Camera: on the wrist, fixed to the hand. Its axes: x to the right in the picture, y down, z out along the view.
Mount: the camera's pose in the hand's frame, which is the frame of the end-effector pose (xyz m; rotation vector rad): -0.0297 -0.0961 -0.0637 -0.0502 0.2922 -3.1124
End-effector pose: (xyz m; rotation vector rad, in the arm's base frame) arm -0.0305 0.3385 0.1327 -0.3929 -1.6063 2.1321
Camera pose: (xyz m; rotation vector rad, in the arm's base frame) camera 0.0421 0.3986 0.2055 1.0674 -0.2929 -0.5016
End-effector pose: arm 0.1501 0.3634 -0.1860 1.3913 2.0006 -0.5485
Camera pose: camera 0.0508 0.3508 -0.1215 1.9913 -1.5236 0.6879
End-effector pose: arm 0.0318 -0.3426 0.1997 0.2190 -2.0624 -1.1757
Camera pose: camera 0.0764 -0.4257 0.1271 -2.1422 -0.3089 0.9628
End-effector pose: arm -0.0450 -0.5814 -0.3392 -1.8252 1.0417 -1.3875
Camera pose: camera -0.0893 -0.5081 -0.2565 0.8296 1.5194 0.8631
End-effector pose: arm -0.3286 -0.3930 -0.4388 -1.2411 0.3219 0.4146
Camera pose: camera -0.3103 -0.4832 -0.3633 -0.5194 -1.4204 -2.3471
